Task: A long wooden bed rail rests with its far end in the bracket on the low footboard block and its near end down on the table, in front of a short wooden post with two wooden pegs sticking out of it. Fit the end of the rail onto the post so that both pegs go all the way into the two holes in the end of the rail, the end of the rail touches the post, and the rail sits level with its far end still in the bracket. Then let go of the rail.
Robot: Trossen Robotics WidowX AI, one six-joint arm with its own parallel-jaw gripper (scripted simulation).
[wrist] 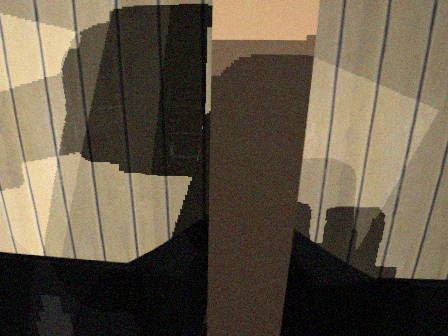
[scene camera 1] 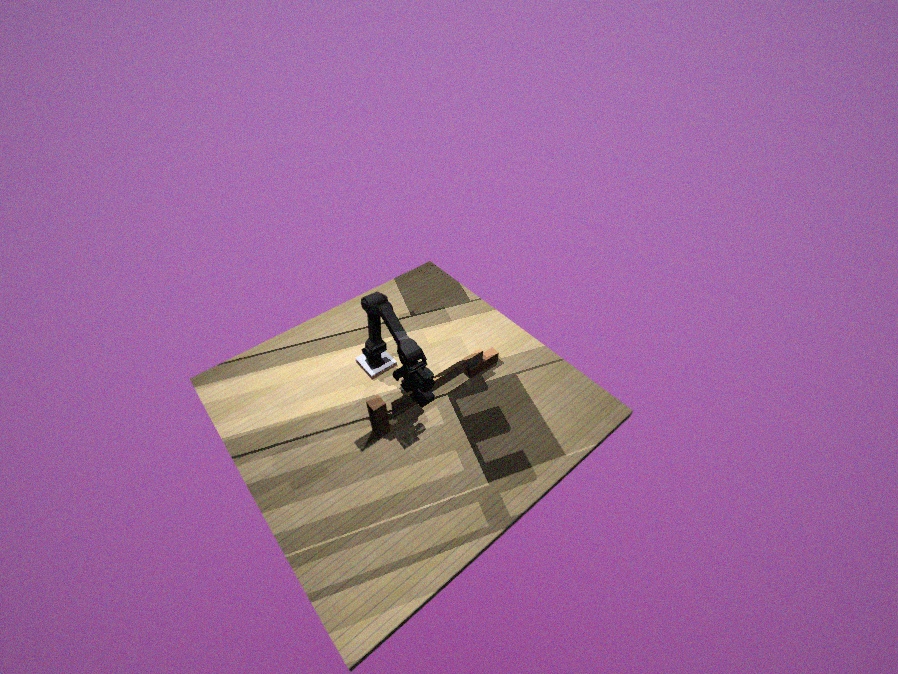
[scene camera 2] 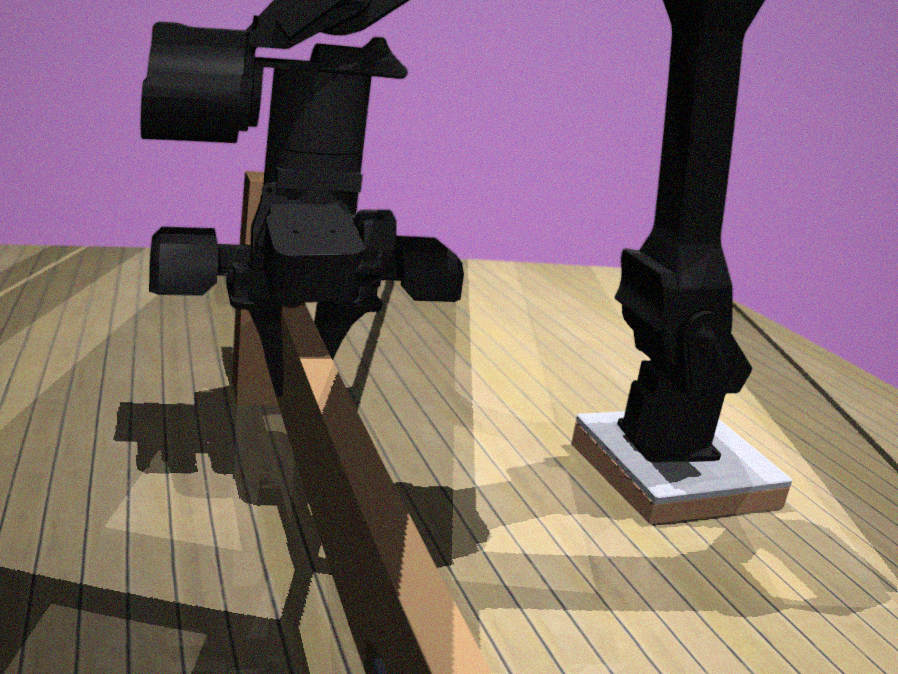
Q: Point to a wooden bed rail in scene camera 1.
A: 461, 366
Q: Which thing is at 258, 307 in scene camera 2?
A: My gripper.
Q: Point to a wooden bed rail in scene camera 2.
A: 397, 605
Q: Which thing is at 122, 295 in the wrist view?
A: My gripper.
